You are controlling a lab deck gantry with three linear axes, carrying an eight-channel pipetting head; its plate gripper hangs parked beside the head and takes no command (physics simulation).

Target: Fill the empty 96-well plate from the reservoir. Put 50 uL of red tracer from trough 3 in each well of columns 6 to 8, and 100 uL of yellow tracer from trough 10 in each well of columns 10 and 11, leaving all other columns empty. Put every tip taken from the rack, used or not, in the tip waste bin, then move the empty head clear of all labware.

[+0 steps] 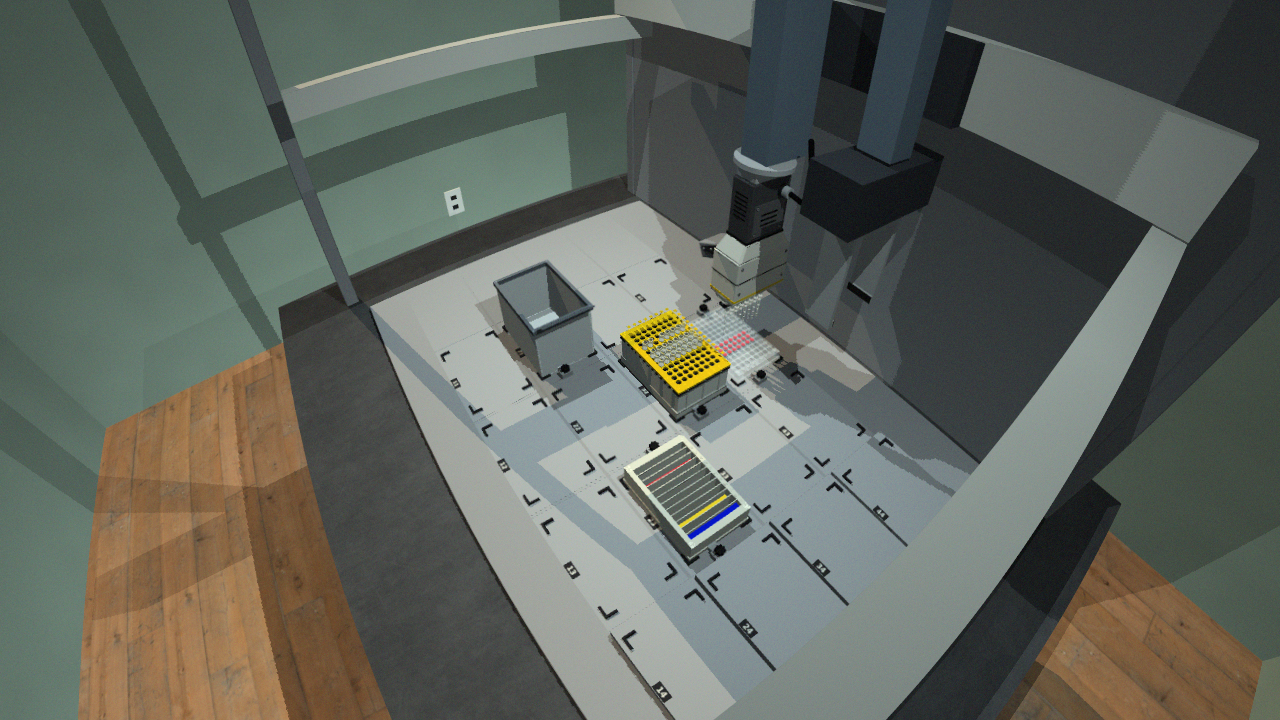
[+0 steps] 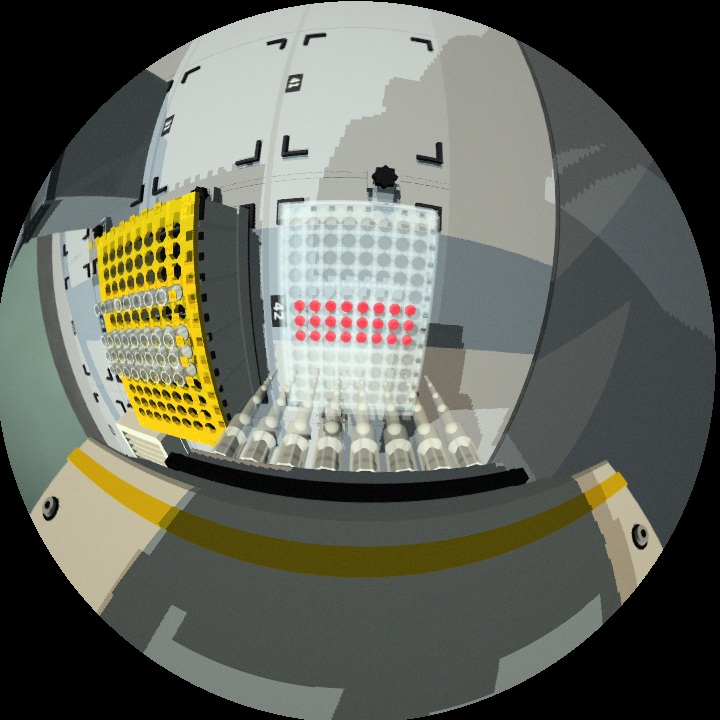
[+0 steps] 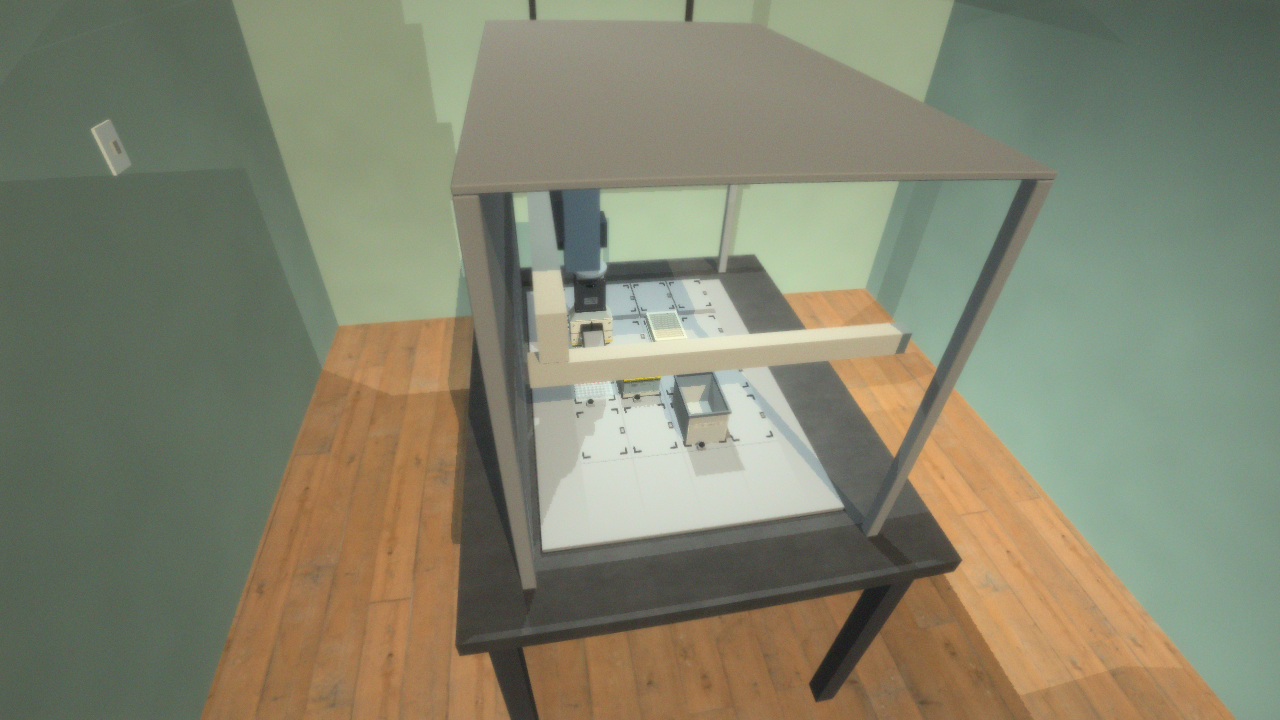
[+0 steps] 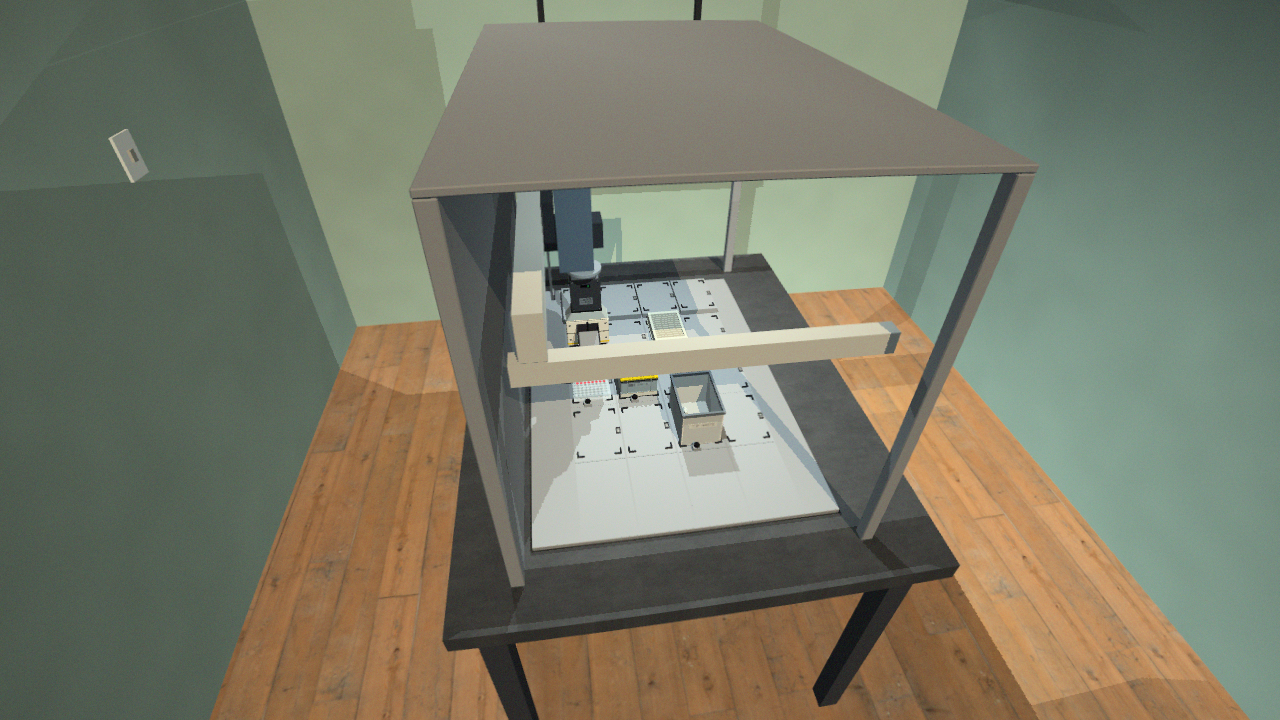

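Note:
The pipetting head (image 1: pixel 750 261) carries eight tips (image 2: pixel 363 429) above the 96-well plate (image 2: pixel 355 209); the tips look clear, with no red in them. Three neighbouring plate columns, 6 to 8, hold red (image 2: pixel 362 322); the other visible wells look colourless. The yellow tip rack (image 1: pixel 677 380) (image 2: pixel 167 429) stands beside the plate, with several columns of tips left. The reservoir (image 1: pixel 638 497) shows thin red, yellow and blue troughs. The grey tip waste bin (image 1: pixel 562 345) (image 3: pixel 707 427) (image 4: pixel 701 430) has something pale at its bottom. The plate gripper hangs beside the head; its fingers cannot be made out.
A dark box (image 1: pixel 863 192) on a second blue column hangs beside the head column (image 1: pixel 783 80). A pale beam (image 3: pixel 716 355) (image 4: pixel 707 354) crosses above the deck. The dark back wall (image 1: pixel 1011 304) stands close behind the plate. Black corner brackets mark the deck sites.

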